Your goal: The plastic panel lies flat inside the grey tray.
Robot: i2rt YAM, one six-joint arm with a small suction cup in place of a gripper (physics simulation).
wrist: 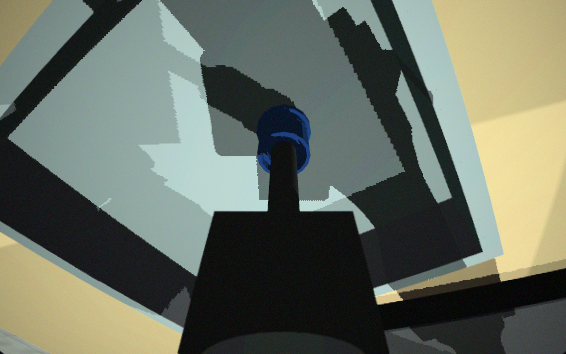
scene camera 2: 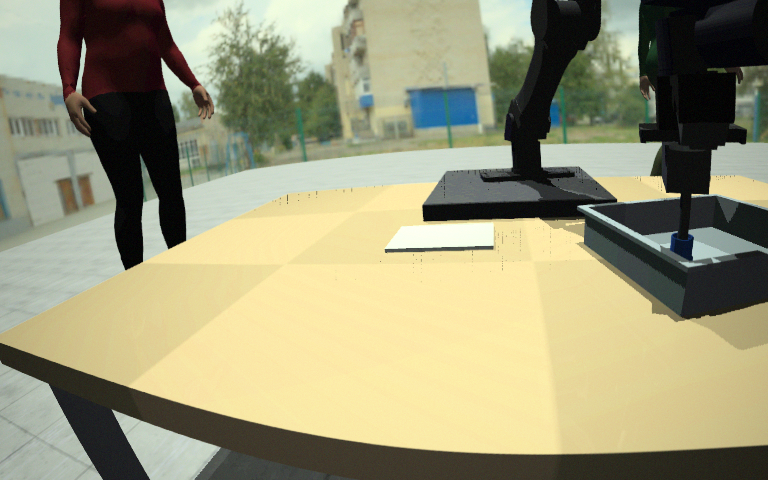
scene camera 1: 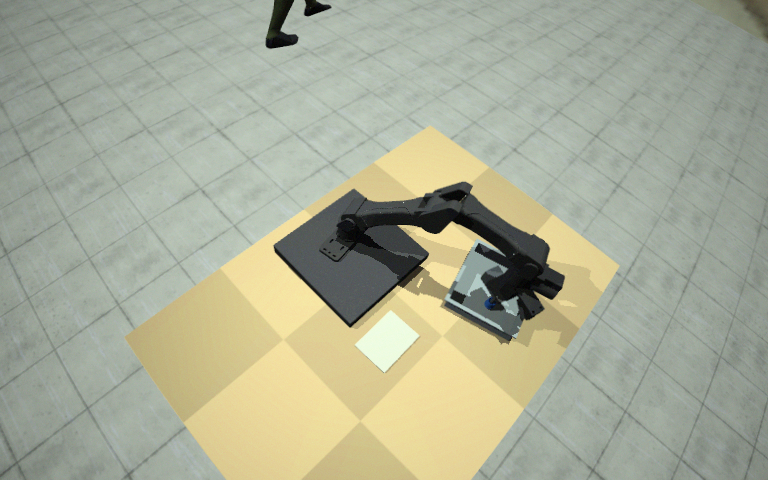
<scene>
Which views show the grey tray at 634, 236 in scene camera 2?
The wrist view, scene camera 2 and scene camera 1: all of them.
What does the grey tray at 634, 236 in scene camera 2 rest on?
The table.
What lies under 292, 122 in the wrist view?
My suction cup.
</scene>
